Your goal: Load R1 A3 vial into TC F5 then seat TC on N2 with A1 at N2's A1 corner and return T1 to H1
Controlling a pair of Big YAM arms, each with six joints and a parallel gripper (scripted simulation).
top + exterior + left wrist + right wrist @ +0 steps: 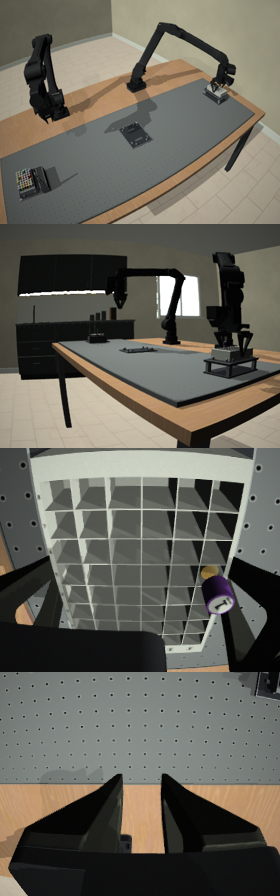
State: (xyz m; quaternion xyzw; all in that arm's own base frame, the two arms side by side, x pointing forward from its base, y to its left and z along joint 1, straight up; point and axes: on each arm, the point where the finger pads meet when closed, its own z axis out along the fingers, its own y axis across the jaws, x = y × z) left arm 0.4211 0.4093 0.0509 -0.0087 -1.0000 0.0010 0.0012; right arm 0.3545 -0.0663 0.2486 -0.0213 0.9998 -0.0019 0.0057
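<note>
Now: left hand right at the tube carrier TC. The rest, counted from my left hand: holder H1: 8 cm ahead, 123 cm to the right, 5 cm below.
</note>
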